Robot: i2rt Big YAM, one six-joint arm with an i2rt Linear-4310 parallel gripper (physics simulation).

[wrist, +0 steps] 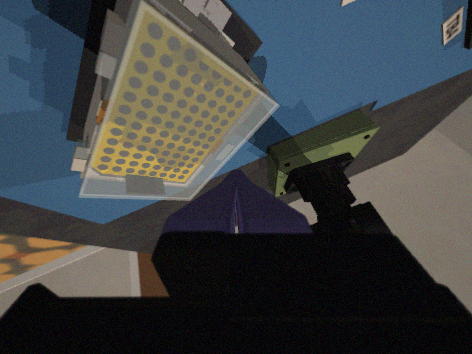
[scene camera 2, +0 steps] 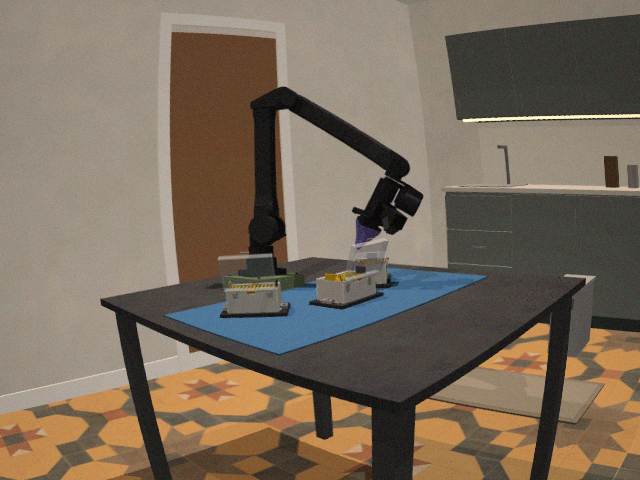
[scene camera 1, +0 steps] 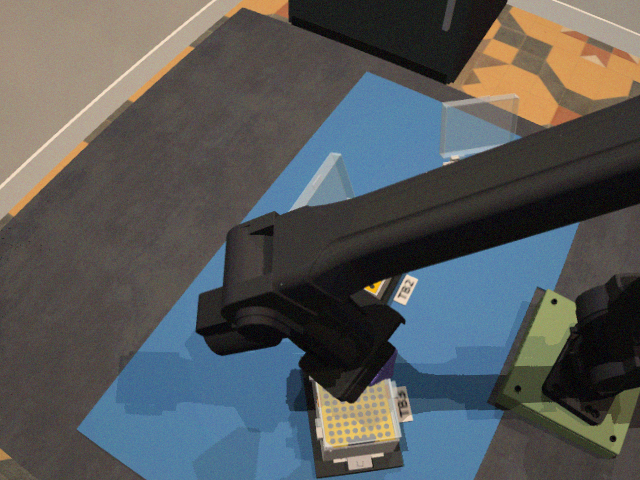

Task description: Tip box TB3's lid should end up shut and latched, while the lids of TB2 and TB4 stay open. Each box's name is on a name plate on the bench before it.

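Observation:
Box TB3 stands behind its name plate. Its clear lid is down over the yellow hole rack; whether it is fully seated or latched I cannot tell. My gripper is shut and empty, with its purple fingers close to TB3's lid edge on the name-plate side. Contact is unclear. TB2 has its lid standing open. TB4 has its lid standing open. The arm hides much of TB2 and TB4 in scene camera 1's view.
My arm reaches over TB2 and TB4 from its green base plate. The boxes stand on a blue mat on the dark table. TB2's name plate lies beside that box.

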